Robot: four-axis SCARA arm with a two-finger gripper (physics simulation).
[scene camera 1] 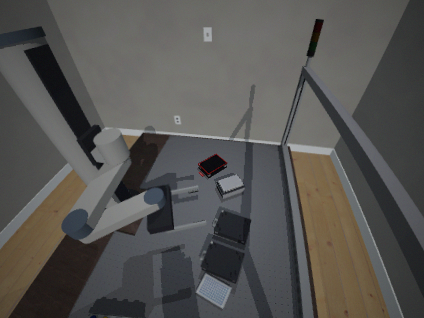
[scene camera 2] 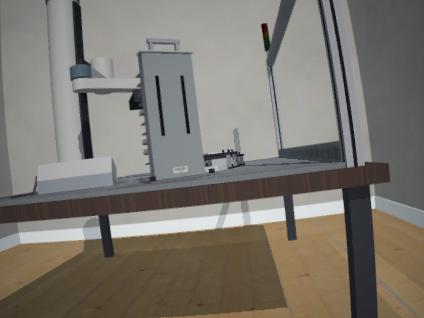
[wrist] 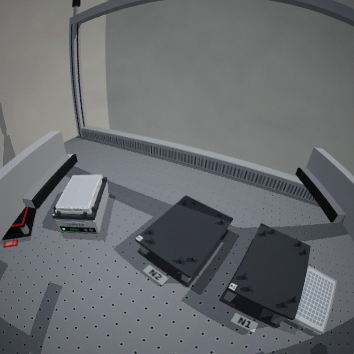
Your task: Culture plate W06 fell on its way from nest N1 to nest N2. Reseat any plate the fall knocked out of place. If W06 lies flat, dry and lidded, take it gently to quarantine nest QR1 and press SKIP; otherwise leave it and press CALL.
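Places are measured from the arm's base along level axes (x ahead, y left, z up), in centimetres.
Pixels of known places: gripper, between the fingertips: (scene camera 1: 201,203) (wrist: 191,148).
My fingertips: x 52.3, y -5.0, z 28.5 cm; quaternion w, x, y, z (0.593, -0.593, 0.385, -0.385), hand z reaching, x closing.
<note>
For each thing: its middle in the pictures, then the offset to it from my fingertips. "spot": a spot on its surface instead.
- white multi-well plate, middle of its body: (wrist: 315,297) (scene camera 1: 213,290) dx +9.1, dy -25.6, dz -25.9 cm
- nest N1, middle of its body: (wrist: 271,271) (scene camera 2: 213,160) (scene camera 1: 222,261) dx +11.1, dy -13.9, dz -23.8 cm
- Black nest N2, middle of its body: (wrist: 186,233) (scene camera 2: 222,160) (scene camera 1: 232,226) dx +13.5, dy +3.8, dz -24.4 cm
- white plate, middle of its body: (wrist: 79,191) (scene camera 1: 230,183) dx +9.3, dy +29.0, dz -21.0 cm
- shaker, a spot on its surface: (wrist: 80,227) spot: dx +3.8, dy +24.4, dz -25.3 cm
- Red-edged quarantine nest QR1, middle of its body: (wrist: 14,210) (scene camera 1: 212,165) dx -4.8, dy +45.5, dz -24.9 cm
- tall grey plate tower, middle of its body: (scene camera 2: 165,110) dx +2.9, dy -49.9, dz -8.6 cm
- pale box, middle of its body: (scene camera 2: 77,174) dx -26.0, dy -47.3, dz -23.0 cm
- slotted strip, a spot on its surface: (wrist: 200,161) spot: dx +44.2, dy +11.8, dz -25.2 cm
A white multi-well plate (scene camera 1: 214,290) (wrist: 316,300) lies beside nest N1 (scene camera 1: 222,261) (wrist: 272,272), off the nest; its label is not readable, and I cannot tell whether it is lidded or dry. Black nest N2 (scene camera 1: 232,226) (wrist: 185,235) bears no plate. A white plate (scene camera 1: 230,183) (wrist: 81,192) sits on the shaker (wrist: 80,227). Red-edged quarantine nest QR1 (scene camera 1: 212,164) (wrist: 16,231) bears no plate in the scene view; the left finger partly hides it in the wrist view. My gripper (scene camera 1: 201,205) (wrist: 191,148) is open and empty, high above the table. The SKIP and CALL buttons cannot be made out.
A tall grey plate tower (scene camera 2: 172,115) hides my fingers in scene camera 2. A pale box (scene camera 2: 77,172) stands near the column. A metal frame (scene camera 1: 360,130) and slotted strip (wrist: 200,161) run along the far side. A signal light (scene camera 1: 315,37) (scene camera 2: 265,36) stands at the frame.
</note>
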